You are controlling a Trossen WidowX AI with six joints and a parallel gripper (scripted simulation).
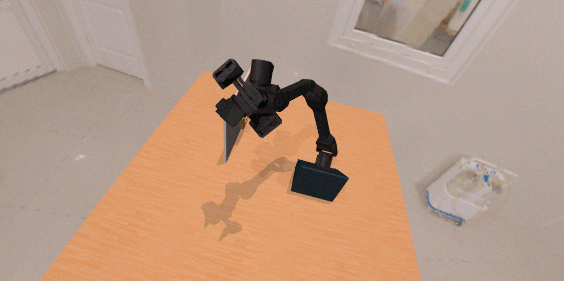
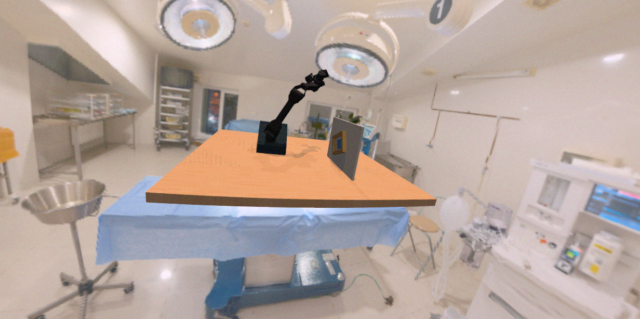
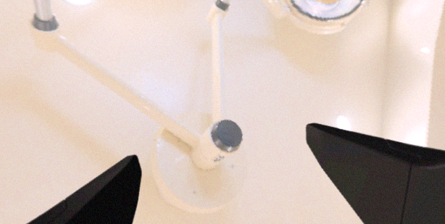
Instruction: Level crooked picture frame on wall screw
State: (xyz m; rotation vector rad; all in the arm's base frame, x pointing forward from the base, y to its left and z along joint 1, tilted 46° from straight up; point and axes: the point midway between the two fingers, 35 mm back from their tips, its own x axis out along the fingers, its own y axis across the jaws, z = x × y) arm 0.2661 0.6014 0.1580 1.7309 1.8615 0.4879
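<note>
My gripper tip is now 15 cm short of the picture frame, 50 cm to the left of it and 49 cm above it. Also, from my gripper tip: grey wall panel: 16 cm ahead, 50 cm to the right, 49 cm below.
</note>
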